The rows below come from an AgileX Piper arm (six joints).
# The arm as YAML. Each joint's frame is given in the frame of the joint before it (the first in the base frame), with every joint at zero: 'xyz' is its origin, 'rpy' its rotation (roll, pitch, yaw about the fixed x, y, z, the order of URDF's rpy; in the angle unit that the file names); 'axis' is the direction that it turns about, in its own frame. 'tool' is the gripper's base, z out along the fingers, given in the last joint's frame.
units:
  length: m
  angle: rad
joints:
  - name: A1
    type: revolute
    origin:
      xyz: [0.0, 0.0, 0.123]
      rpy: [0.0, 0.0, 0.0]
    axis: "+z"
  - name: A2
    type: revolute
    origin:
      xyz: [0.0, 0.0, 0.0]
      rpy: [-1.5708, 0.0, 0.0]
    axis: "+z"
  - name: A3
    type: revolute
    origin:
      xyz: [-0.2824, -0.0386, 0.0]
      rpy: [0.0, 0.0, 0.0]
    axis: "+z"
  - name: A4
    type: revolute
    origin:
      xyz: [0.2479, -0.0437, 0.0]
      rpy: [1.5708, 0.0, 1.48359]
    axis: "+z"
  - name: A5
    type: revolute
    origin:
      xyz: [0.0, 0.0, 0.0]
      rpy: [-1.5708, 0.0, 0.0]
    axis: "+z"
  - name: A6
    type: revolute
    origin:
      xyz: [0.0, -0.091, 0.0]
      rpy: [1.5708, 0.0, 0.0]
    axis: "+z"
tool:
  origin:
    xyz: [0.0, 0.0, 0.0]
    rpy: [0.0, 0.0, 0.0]
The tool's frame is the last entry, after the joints.
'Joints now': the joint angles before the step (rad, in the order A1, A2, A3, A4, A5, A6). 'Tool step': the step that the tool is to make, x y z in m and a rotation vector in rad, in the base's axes. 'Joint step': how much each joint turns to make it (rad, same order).
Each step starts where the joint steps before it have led.
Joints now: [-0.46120 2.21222 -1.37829 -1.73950 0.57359 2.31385]
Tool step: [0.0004 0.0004 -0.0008 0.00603 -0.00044 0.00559]
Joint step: [-0.00017 0.00088 0.00018 -0.00002 -0.00812 0.00026]
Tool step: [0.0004 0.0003 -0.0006 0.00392 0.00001 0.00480]
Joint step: [-0.00003 0.00091 -0.00021 -0.00066 -0.00602 -0.00007]
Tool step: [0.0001 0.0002 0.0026 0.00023 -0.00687 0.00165]
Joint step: [-0.00008 -0.00614 0.00036 -0.00013 -0.00339 0.00160]
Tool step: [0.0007 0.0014 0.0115 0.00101 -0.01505 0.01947]
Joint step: [-0.00004 -0.02758 -0.00030 0.01156 -0.02178 -0.02208]
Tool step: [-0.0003 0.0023 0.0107 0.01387 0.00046 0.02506]
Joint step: [-0.00064 -0.02981 0.00066 0.04847 -0.03206 -0.06410]
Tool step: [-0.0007 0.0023 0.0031 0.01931 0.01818 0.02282]
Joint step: [-0.00043 -0.01426 0.00251 0.05759 -0.02674 -0.07369]
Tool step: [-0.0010 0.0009 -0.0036 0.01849 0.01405 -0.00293]
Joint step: [0.00009 0.00320 0.00278 0.03862 -0.00456 -0.03226]
